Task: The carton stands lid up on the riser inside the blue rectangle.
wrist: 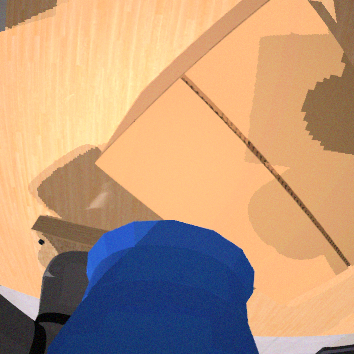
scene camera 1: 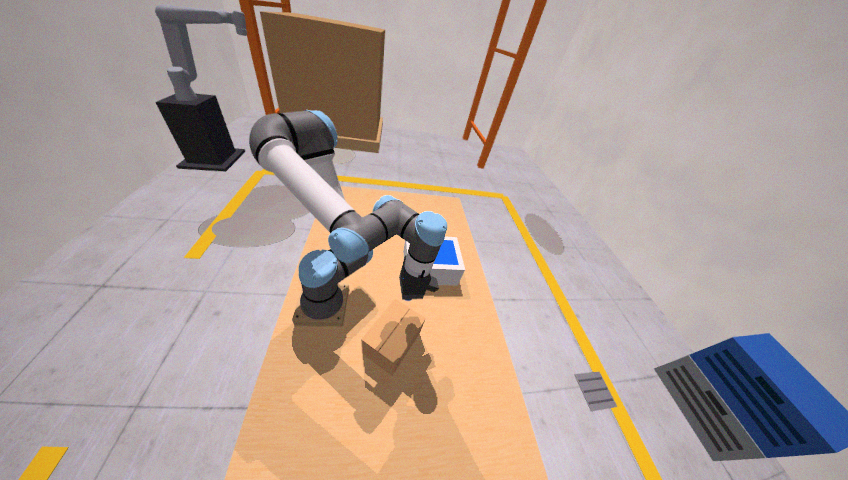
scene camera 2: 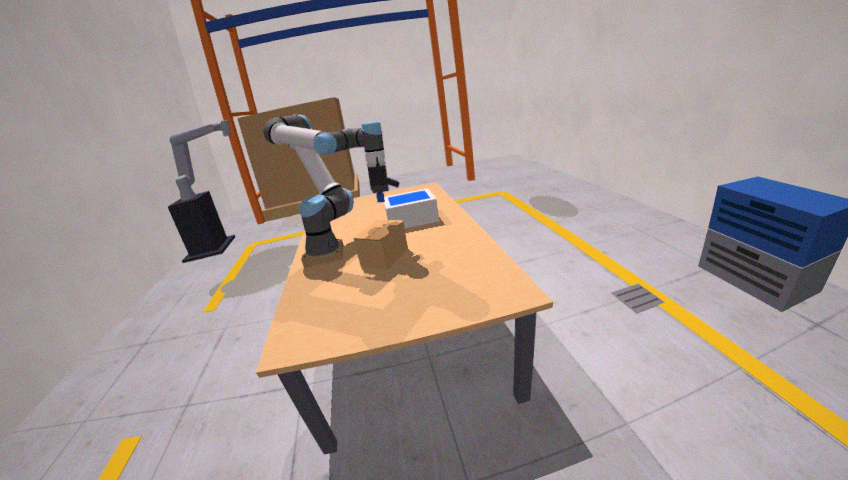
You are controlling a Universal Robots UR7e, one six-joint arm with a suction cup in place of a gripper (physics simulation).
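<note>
A brown cardboard carton stands on the table, turned at an angle, with its seamed lid face up. Shadows of the arm fall across it. A white riser stands farther back on the table, with a blue rectangle on its top; the carton is apart from it. My suction gripper is open, with no carton on its blue cup. It hangs above table height, near the carton. In the wrist view the cup hides part of the carton's edge.
My arm's base plate is beside the carton at the left table edge. A brown panel and orange rack posts stand behind. A grey arm is on a black pedestal. Blue and grey crates are at right.
</note>
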